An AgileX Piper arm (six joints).
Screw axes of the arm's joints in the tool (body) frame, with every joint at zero. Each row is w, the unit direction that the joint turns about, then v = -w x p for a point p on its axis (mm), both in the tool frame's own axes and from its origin. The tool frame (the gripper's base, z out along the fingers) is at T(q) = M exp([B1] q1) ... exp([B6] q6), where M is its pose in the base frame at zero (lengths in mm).
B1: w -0.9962 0 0.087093 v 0 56.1 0
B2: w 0 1 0 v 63.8 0 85
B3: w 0 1 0 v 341.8 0 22
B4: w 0 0 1 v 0 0 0
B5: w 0 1 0 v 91 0 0
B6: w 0 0 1 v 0 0 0
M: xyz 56.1 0 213.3 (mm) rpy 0 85 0 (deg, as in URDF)
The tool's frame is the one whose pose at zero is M.
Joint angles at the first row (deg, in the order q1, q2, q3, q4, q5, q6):
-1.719, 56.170, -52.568, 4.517, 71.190, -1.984
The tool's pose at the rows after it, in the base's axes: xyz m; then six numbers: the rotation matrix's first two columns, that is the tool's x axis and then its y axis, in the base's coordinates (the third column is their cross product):
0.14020 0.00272 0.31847 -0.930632 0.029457 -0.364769 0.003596 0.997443 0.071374
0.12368 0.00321 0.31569 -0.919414 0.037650 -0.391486 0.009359 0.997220 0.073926
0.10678 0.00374 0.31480 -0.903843 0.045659 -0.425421 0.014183 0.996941 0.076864
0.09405 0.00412 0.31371 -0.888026 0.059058 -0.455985 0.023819 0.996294 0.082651
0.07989 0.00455 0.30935 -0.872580 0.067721 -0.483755 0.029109 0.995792 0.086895
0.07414 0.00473 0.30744 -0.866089 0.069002 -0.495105 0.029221 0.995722 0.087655
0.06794 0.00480 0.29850 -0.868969 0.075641 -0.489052 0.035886 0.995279 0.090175
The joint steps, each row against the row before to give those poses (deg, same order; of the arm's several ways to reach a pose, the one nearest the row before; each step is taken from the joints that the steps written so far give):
0.002, -3.953, 2.818, 0.091, 0.000, 0.585
-0.004, -4.251, 2.536, 0.002, 0.023, 0.487
0.005, -4.502, 1.950, -0.003, 0.380, 0.522
-0.005, -3.581, 1.462, 0.003, 0.096, 0.799
-0.002, -4.080, 2.091, 0.000, 0.134, 0.533
0.005, -1.692, 0.818, -0.002, 0.118, 0.099
-0.106, -1.891, 2.257, 0.006, 0.004, 0.282

